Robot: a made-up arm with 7 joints. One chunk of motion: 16 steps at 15 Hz.
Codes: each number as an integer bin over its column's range. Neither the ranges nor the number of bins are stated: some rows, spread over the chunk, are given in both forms.
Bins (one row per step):
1: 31 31 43 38 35 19
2: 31 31 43 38 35 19
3: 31 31 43 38 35 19
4: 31 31 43 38 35 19
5: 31 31 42 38 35 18
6: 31 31 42 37 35 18
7: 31 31 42 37 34 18
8: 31 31 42 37 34 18
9: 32 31 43 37 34 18
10: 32 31 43 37 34 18
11: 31 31 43 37 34 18
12: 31 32 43 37 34 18
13: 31 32 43 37 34 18
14: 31 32 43 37 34 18
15: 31 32 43 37 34 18
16: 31 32 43 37 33 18
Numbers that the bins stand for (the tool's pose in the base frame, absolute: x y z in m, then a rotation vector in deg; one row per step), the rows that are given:
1: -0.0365 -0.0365 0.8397 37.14 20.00 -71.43
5: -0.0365 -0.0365 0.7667 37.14 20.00 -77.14
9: 0.0365 -0.0365 0.8397 31.43 14.29 -77.14
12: -0.0365 0.0365 0.8397 31.43 14.29 -77.14
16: -0.0365 0.0365 0.8397 31.43 8.57 -77.14
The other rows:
2: -0.0365 -0.0365 0.8397 37.14 20.00 -71.43
3: -0.0365 -0.0365 0.8397 37.14 20.00 -71.43
4: -0.0365 -0.0365 0.8397 37.14 20.00 -71.43
6: -0.0365 -0.0365 0.7667 31.43 20.00 -77.14
7: -0.0365 -0.0365 0.7667 31.43 14.29 -77.14
8: -0.0365 -0.0365 0.7667 31.43 14.29 -77.14
10: 0.0365 -0.0365 0.8397 31.43 14.29 -77.14
11: -0.0365 -0.0365 0.8397 31.43 14.29 -77.14
13: -0.0365 0.0365 0.8397 31.43 14.29 -77.14
14: -0.0365 0.0365 0.8397 31.43 14.29 -77.14
15: -0.0365 0.0365 0.8397 31.43 14.29 -77.14

